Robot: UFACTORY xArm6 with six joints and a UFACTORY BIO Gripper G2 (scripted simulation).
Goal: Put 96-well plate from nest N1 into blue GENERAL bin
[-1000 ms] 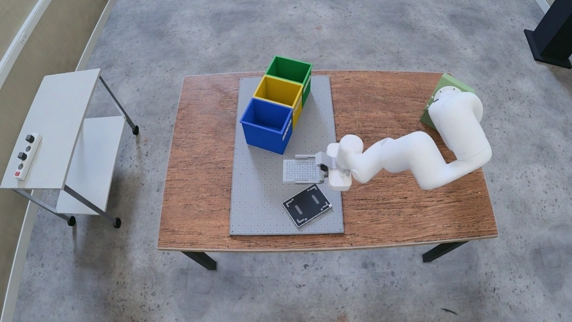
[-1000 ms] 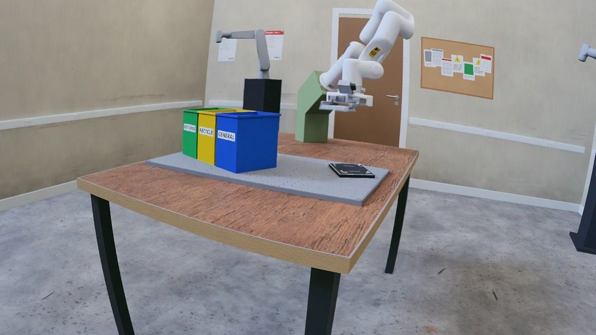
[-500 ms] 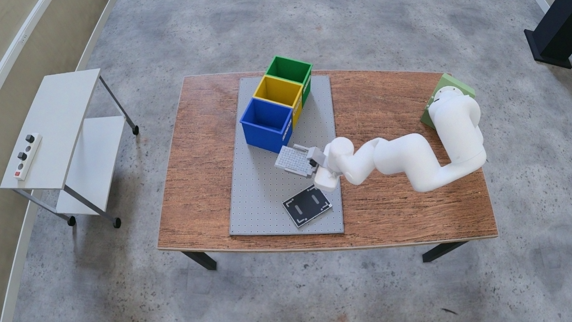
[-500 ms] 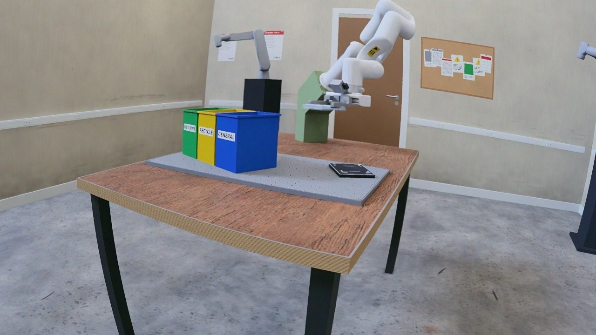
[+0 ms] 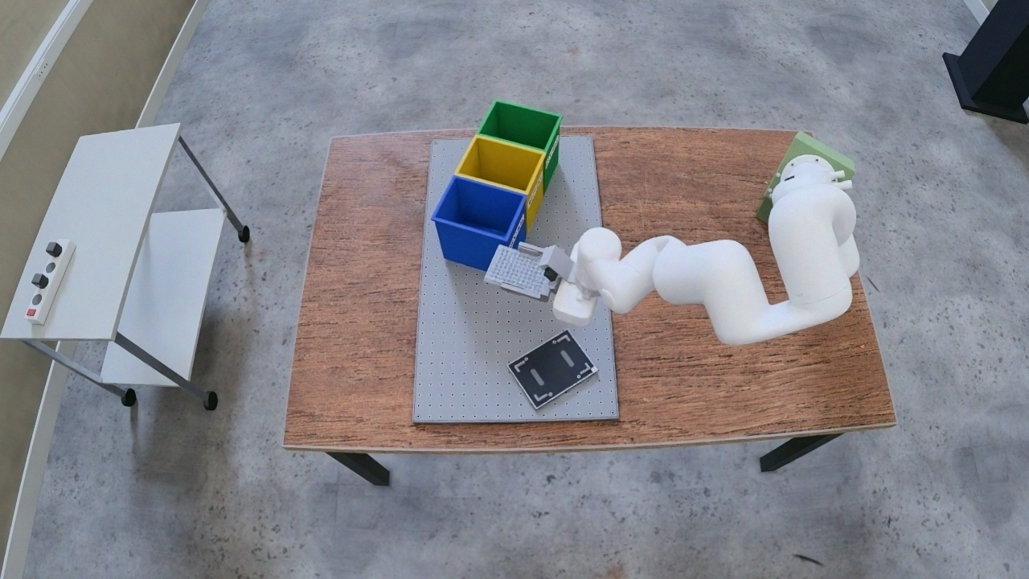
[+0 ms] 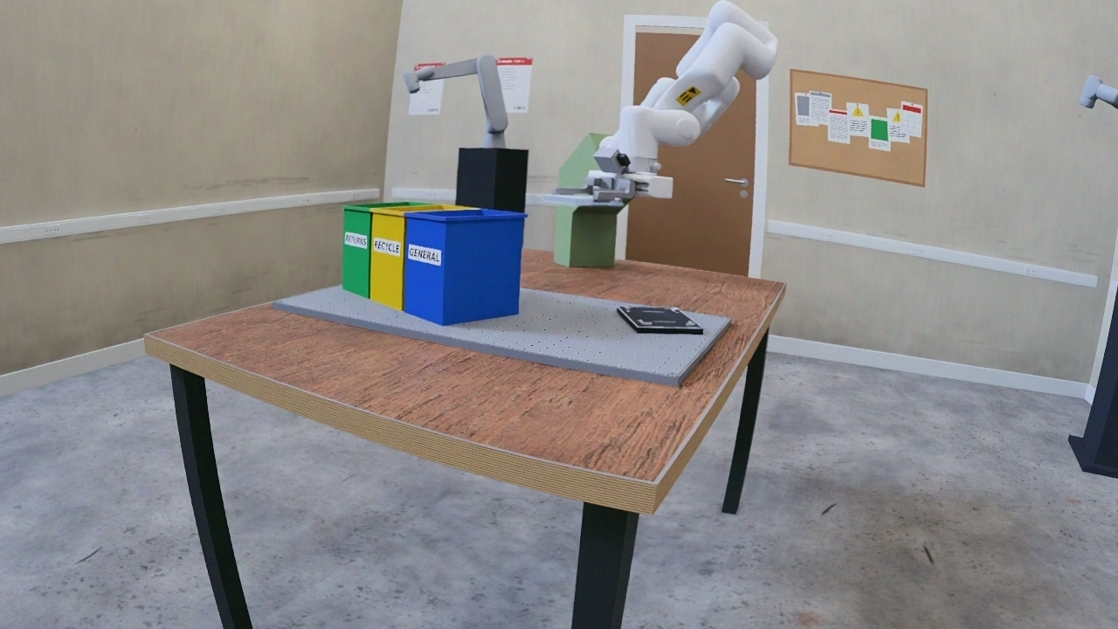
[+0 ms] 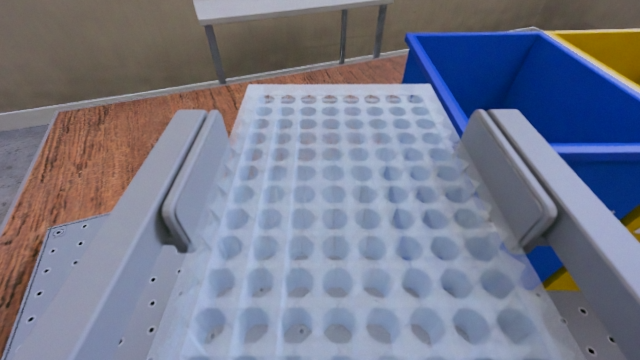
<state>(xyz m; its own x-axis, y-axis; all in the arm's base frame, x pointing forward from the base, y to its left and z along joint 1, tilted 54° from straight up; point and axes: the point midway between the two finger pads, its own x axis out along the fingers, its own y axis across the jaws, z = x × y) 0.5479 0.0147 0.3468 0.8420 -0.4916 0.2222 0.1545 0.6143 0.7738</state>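
My gripper is now 12 cm short of the blue general bin, 16 cm to the left of it and 13 cm above it. Also, from my hand: yellow recycle bin (10 cm ahead, 29 cm to the right, 13 cm below); then black plate nest N1 (9 cm behind, 12 cm to the left, 21 cm below); then clear 96-well plate (1 cm below).
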